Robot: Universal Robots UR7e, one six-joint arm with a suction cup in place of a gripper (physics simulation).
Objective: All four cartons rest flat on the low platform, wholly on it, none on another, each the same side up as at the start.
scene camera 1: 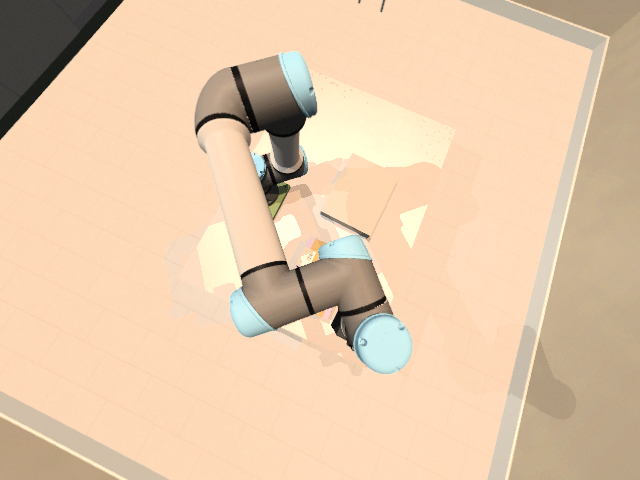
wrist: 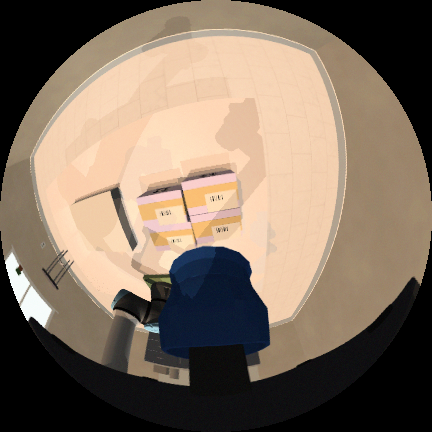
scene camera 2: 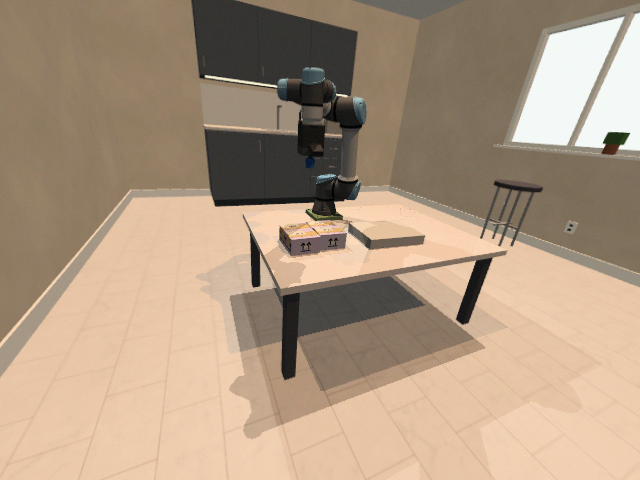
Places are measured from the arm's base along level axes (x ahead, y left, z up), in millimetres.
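Where they show: end effector, tool point: (wrist: pixel 210 279) (scene camera 2: pixel 309 167); arm's base, origin of the base link: (wrist: pixel 165 290) (scene camera 2: pixel 323 211).
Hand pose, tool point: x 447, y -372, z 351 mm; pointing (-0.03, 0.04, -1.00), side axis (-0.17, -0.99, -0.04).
Note:
Each offset is from my tool point to the top centre of the thing. Level surfaces: height alone.
Four pink and orange cartons stand in a two-by-two block on the table, tops level, beside the platform. The near-left carton {49 mm back, 11 mm left, 299 mm down} (scene camera 2: pixel 305 245) (wrist: pixel 215 192) and near-right carton {46 mm back, 154 mm left, 299 mm down} (scene camera 2: pixel 331 239) (wrist: pixel 162 206) show up-arrows on their front sides. The rear-left carton {141 mm back, 21 mm left, 299 mm down} (wrist: pixel 218 229) and rear-right carton {137 mm back, 160 mm left, 299 mm down} (wrist: pixel 172 239) are behind them. The arm hides much of the block in scene camera 1. The low beige platform {22 mm back, 496 mm left, 327 mm down} (scene camera 1: pixel 361 193) (scene camera 2: pixel 392 234) (wrist: pixel 95 220) bears no carton. My gripper (scene camera 2: pixel 310 163) (wrist: pixel 210 257), a blue suction cup, is high above the cartons, holding nothing; it is hidden in scene camera 1.
The table {375 mm down} (scene camera 2: pixel 392 260) bears the cartons, the platform and the arm's green base plate (scene camera 1: pixel 280 200) (scene camera 2: pixel 338 217) (wrist: pixel 156 280). The platform is right of the cartons in scene camera 2, with a narrow gap. A stool (scene camera 2: pixel 517 186) stands on the floor beyond the table.

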